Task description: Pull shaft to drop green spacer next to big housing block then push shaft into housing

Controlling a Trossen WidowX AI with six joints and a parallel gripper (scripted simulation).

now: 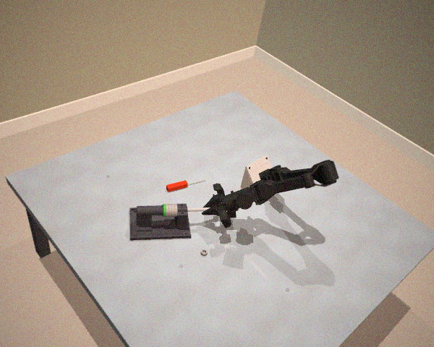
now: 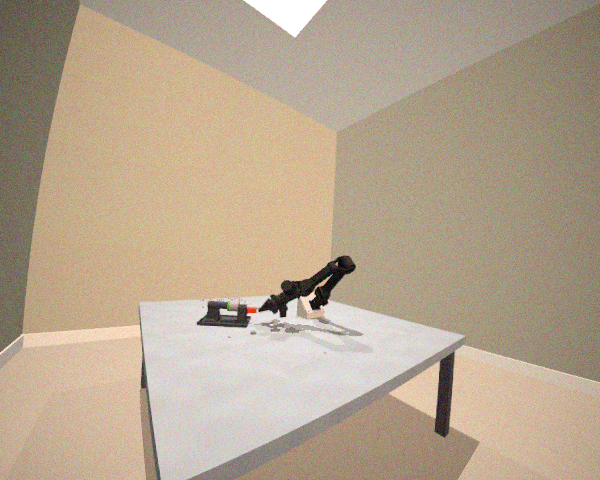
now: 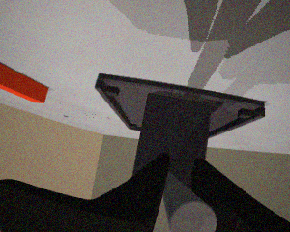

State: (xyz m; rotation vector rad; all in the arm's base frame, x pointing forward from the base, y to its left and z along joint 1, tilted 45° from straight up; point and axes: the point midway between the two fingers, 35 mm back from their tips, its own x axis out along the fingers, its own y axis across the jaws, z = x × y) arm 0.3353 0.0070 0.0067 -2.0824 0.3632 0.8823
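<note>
Right now my gripper tip is 4 cm short of the thin grey shaft, 3 cm to the left of it and 2 cm below it. Also, from my gripper tip: green spacer: 12 cm ahead, 8 cm to the right, 2 cm above.
</note>
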